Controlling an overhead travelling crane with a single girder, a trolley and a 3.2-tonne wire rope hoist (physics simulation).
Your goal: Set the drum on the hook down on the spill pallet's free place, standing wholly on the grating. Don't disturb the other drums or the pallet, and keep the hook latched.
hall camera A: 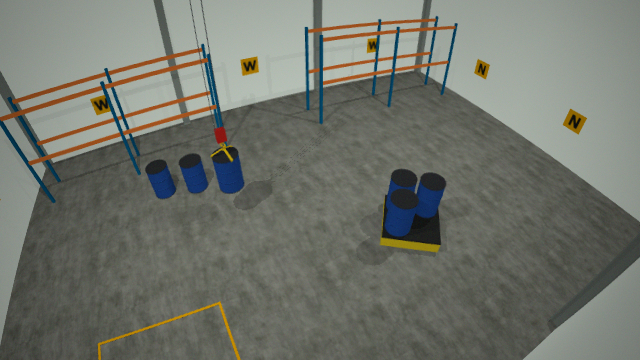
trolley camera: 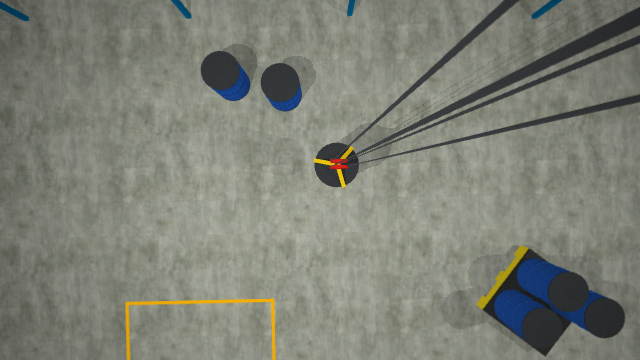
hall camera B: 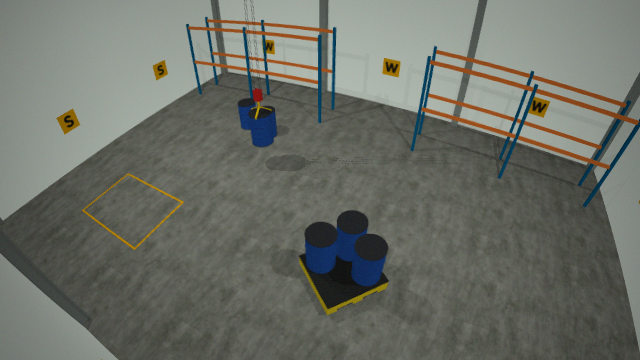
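The blue drum (hall camera A: 229, 175) (hall camera B: 262, 132) (trolley camera: 326, 175) hangs upright on the hook, with its shadow apart from it on the floor. My gripper (hall camera A: 223, 152) (hall camera B: 260, 110) (trolley camera: 338, 164), a yellow three-armed grab under the red hook block (hall camera A: 220, 135) (hall camera B: 257, 94), is shut on its top. The latch is too small to tell. The spill pallet (hall camera A: 410, 245) (hall camera B: 332, 296) (trolley camera: 502, 277), black grating with yellow sides, stands well apart from it. Three drums (hall camera A: 398, 220) (hall camera B: 320, 250) (trolley camera: 542, 327) stand on it; the bare grating is at its front right corner in hall camera A.
Two more blue drums (hall camera A: 161, 181) (hall camera A: 194, 175) (trolley camera: 220, 70) (trolley camera: 280, 82) stand on the floor near the hanging drum. Racks with blue posts (hall camera A: 321, 80) (hall camera B: 320, 80) stand along the W wall. A yellow outlined rectangle (hall camera A: 160, 323) (hall camera B: 156, 188) (trolley camera: 200, 301) is marked on the floor.
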